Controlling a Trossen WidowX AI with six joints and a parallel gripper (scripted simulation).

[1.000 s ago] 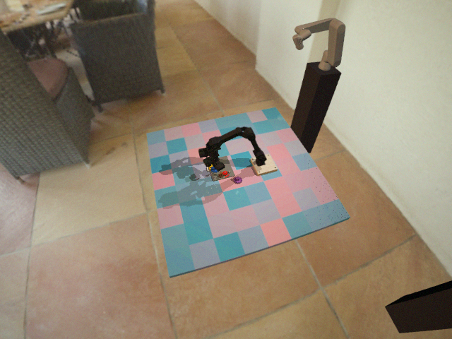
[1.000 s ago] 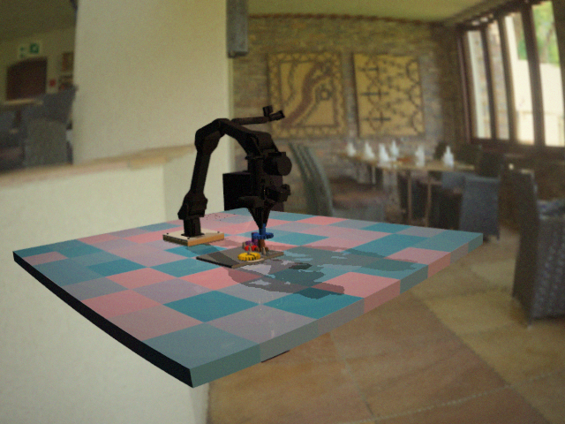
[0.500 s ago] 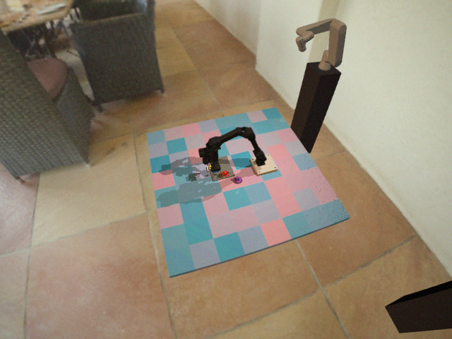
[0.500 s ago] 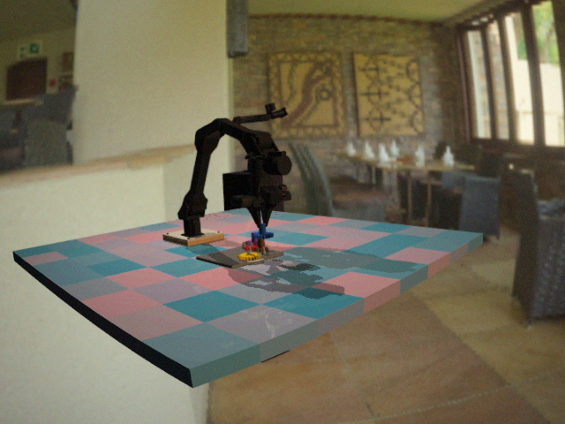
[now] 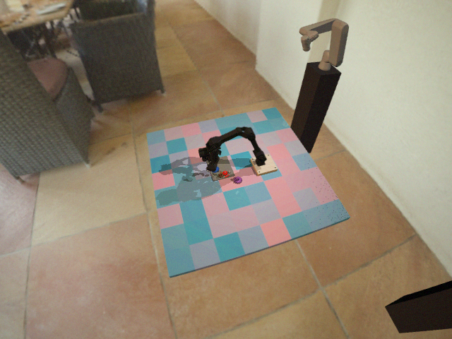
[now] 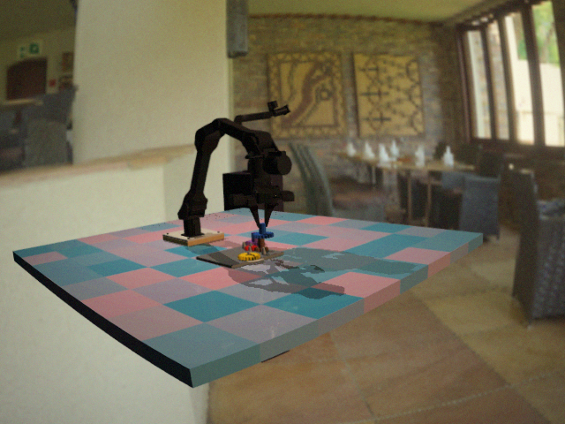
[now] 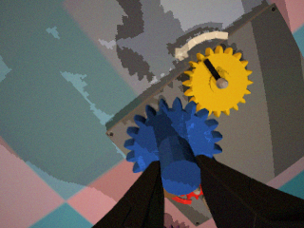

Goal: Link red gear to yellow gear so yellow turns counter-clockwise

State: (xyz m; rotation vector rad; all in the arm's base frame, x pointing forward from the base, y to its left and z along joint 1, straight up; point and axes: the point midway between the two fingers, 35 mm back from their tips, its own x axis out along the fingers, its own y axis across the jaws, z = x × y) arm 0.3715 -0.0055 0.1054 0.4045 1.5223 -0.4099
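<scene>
Right now my gripper tip is 6 cm to the left of the yellow gear and 7 cm above it. Round my gripper tip: blue gear: 1 cm below; then white arrow: 4 cm ahead, 7 cm to the right, 8 cm below; then red gear: 8 cm behind, 2 cm to the left, 7 cm below.
</scene>
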